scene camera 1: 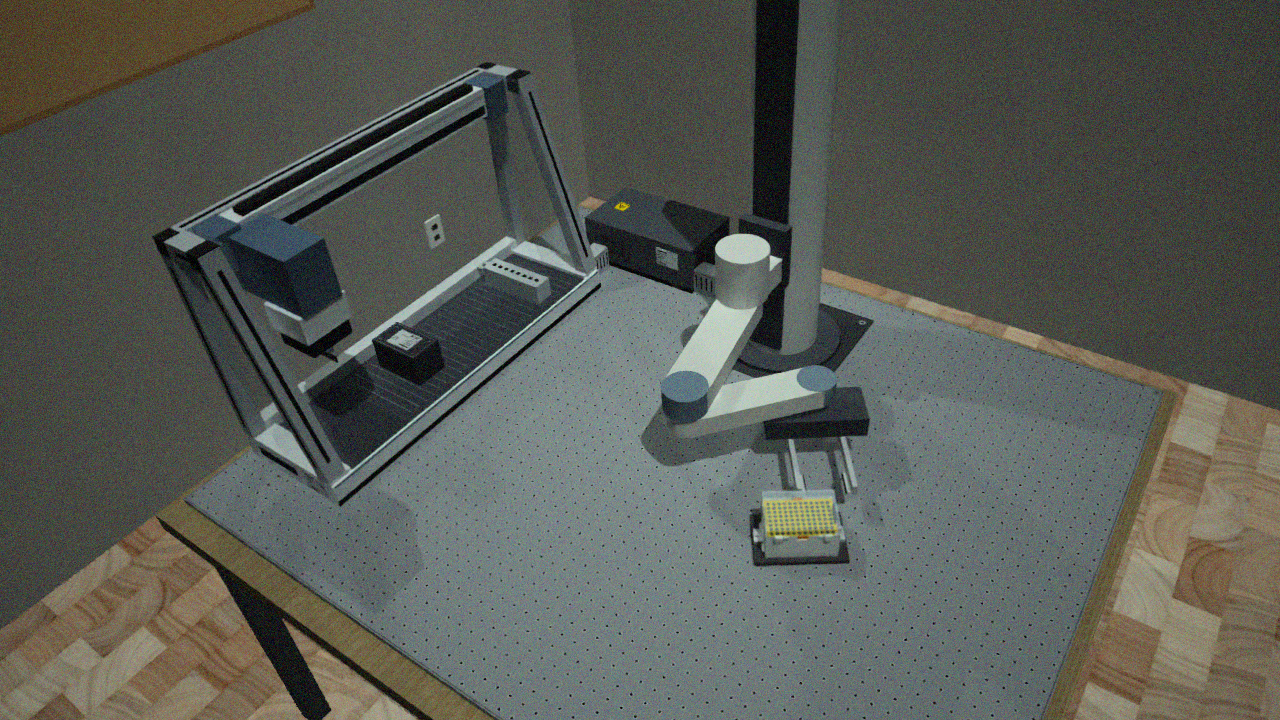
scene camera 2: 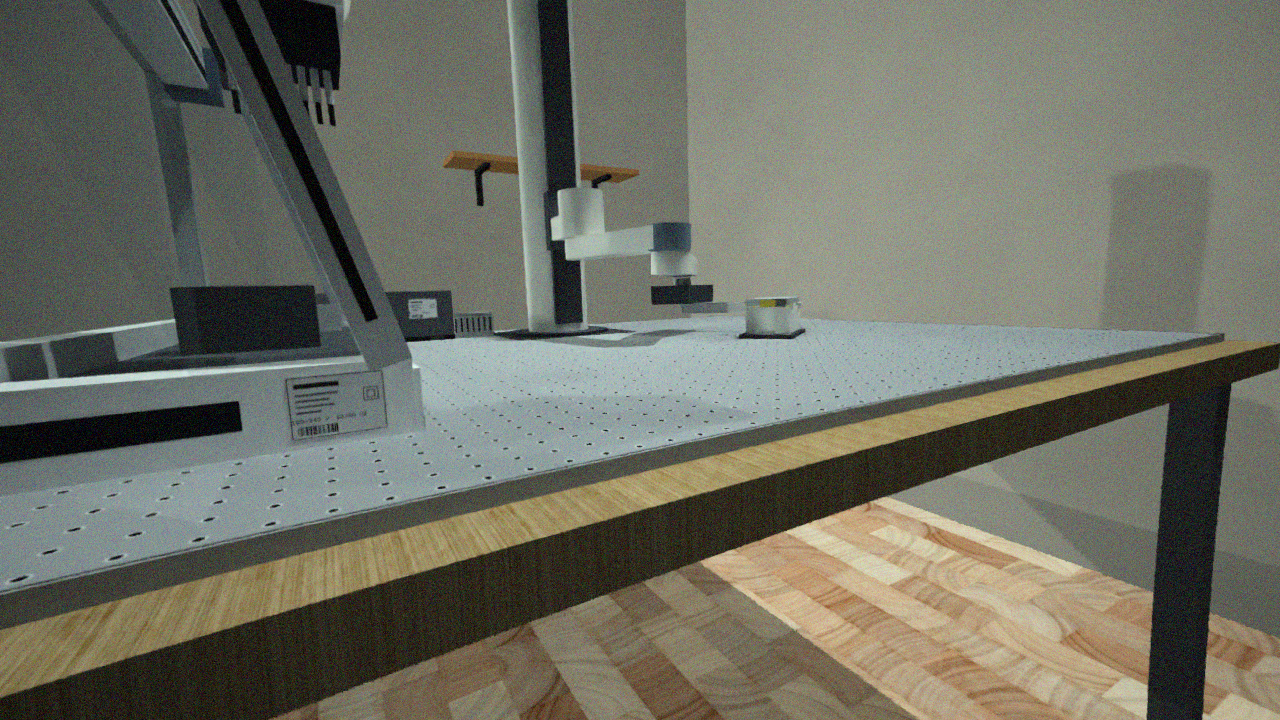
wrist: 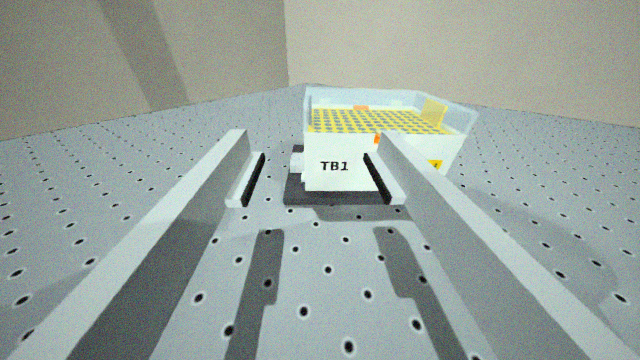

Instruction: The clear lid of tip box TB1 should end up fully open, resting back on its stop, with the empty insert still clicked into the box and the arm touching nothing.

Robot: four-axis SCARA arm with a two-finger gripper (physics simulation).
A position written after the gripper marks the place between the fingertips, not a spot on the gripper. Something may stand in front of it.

In view: the gripper point(scene camera 1: 827, 491) and a clear lid point(scene camera 1: 798, 513).
The clear lid also shows in the wrist view point(wrist: 326, 110). The gripper also shows in scene camera 2 point(scene camera 2: 753, 306) and in the wrist view point(wrist: 315, 144).
